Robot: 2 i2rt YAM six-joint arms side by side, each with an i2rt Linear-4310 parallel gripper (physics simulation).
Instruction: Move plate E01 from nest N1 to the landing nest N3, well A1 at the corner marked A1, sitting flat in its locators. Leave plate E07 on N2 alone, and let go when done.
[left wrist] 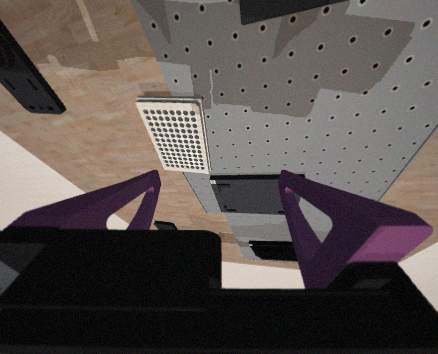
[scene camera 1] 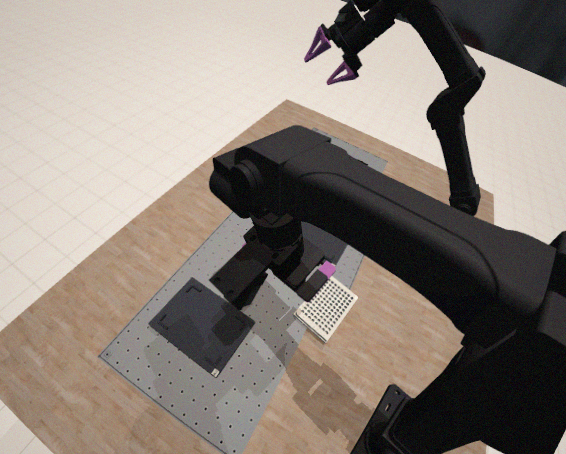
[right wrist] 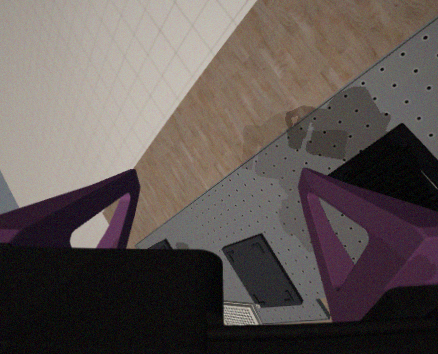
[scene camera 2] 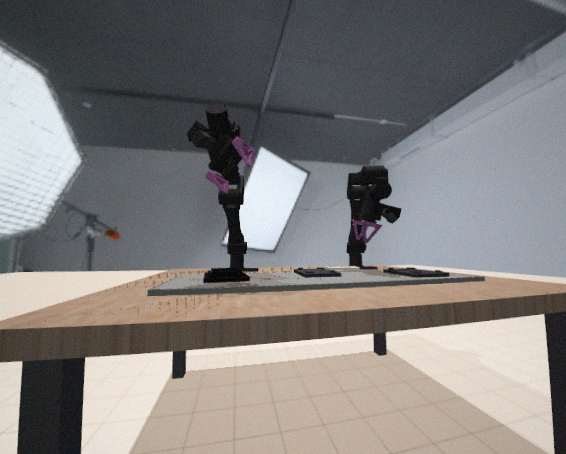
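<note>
A white, many-welled plate (scene camera 1: 327,307) (left wrist: 175,137) (right wrist: 241,314) lies across the pegboard's edge and the wood, outside the dark nests; its label is unreadable. The middle dark nest (scene camera 2: 317,272) (left wrist: 245,195) (right wrist: 262,272) shows corner locators and no plate. Another dark nest (scene camera 1: 202,325) (scene camera 2: 416,272) bears none either. A thicker black block (scene camera 2: 226,275) (right wrist: 395,165) sits at the board's other end; I cannot tell whether it includes plate E07. My left gripper (scene camera 1: 286,257) (scene camera 2: 364,239) (left wrist: 219,176) is open above the board near the white plate. My right gripper (scene camera 1: 317,72) (scene camera 2: 239,178) (right wrist: 219,177) is open, high up.
The perforated grey board (scene camera 1: 192,400) (scene camera 2: 170,290) lies on the wooden table (scene camera 1: 80,325) (scene camera 2: 125,327). The left arm (scene camera 1: 400,235) covers the far part of the board in scene camera 1. A dark arm base (left wrist: 30,80) shows at the left in the left wrist view.
</note>
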